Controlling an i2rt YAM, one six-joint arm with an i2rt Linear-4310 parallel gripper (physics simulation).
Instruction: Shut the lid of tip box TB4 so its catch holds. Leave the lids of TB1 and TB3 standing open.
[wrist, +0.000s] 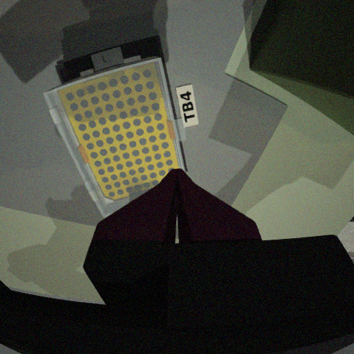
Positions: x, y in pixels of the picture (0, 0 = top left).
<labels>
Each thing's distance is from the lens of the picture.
my gripper (176, 177): 13 cm
black holder (142, 49): 22 cm
</labels>
